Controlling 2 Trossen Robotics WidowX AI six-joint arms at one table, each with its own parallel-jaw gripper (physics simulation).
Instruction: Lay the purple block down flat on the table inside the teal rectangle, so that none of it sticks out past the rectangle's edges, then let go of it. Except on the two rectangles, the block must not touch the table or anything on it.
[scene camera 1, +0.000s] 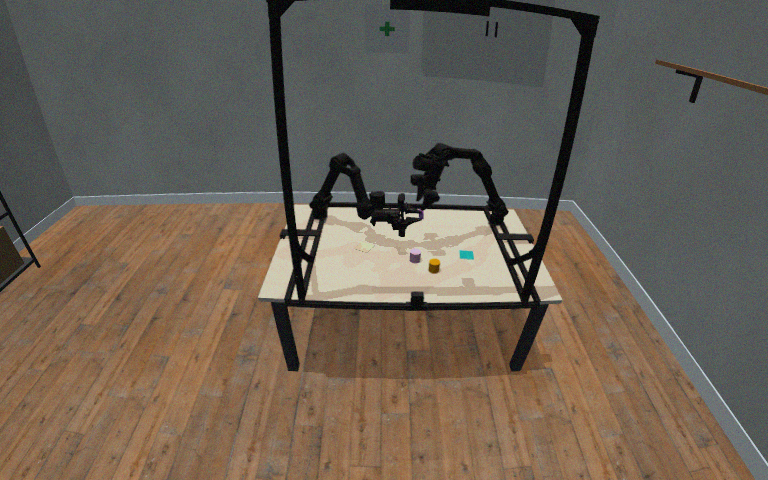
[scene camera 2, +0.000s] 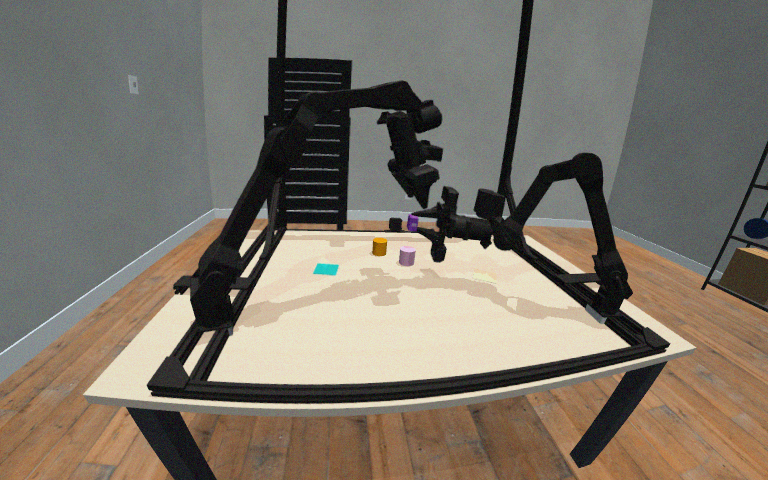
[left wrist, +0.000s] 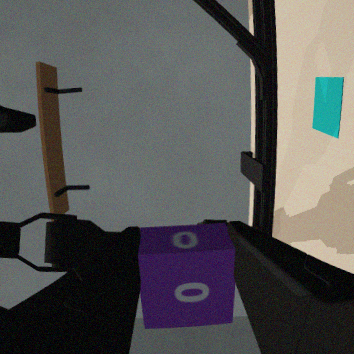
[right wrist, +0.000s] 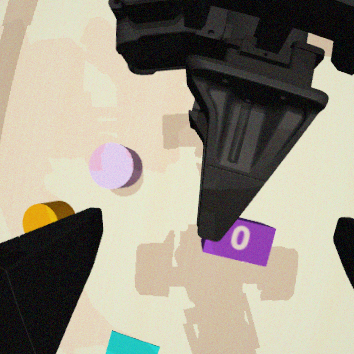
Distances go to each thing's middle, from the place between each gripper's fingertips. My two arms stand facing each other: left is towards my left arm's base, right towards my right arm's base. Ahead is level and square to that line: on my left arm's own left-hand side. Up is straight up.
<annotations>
I see my left gripper 2 cm short of the purple block (left wrist: 186, 271). Round my left hand: pink cylinder (right wrist: 111, 165): 10 cm behind, 2 cm to the left, 14 cm below; then orange cylinder (right wrist: 39, 214): 16 cm behind, 5 cm to the right, 14 cm below; then teal rectangle (left wrist: 326, 93): 5 cm behind, 21 cm to the right, 16 cm below.
Now: right hand 1 cm short of the purple block, 1 cm to the left of it and 5 cm above it. The rest, counted from my right hand: pink cylinder 10 cm behind, 1 cm to the left, 19 cm below; orange cylinder 17 cm behind, 7 cm to the right, 19 cm below; teal rectangle 5 cm behind, 22 cm to the right, 21 cm below.
</annotations>
